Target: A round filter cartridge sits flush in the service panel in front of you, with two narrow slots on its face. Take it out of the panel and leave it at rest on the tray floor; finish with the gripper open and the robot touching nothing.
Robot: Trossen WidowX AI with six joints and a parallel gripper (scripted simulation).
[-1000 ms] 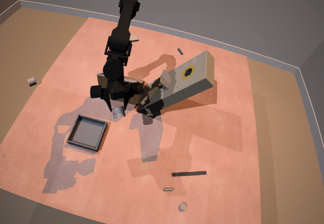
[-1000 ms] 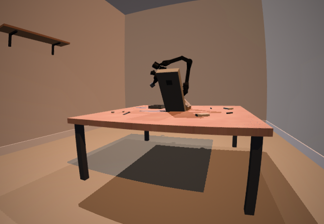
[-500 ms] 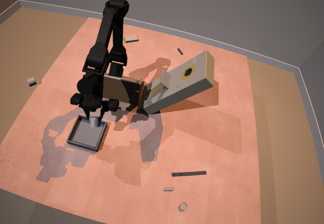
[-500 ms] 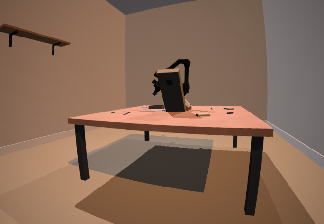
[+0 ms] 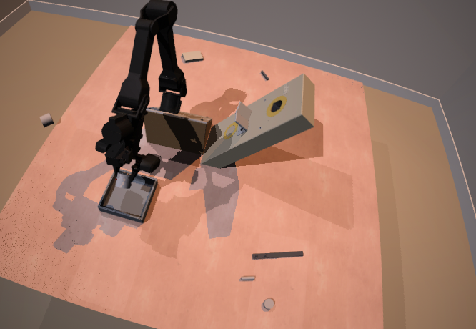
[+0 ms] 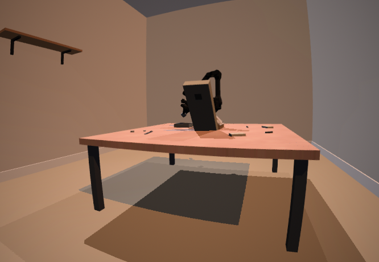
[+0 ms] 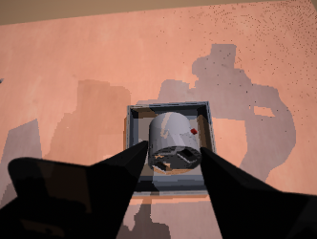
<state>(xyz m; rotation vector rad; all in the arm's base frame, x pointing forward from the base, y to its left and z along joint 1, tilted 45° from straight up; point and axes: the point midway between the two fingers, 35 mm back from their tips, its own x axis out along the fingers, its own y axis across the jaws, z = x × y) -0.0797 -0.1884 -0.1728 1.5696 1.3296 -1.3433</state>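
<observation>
Right now the dark-rimmed tray is 11 cm below my gripper tip. Also, from my gripper tip: small pin 41 cm ahead, 22 cm to the right, 12 cm below; round filter cartridge right at my gripper tip.
</observation>
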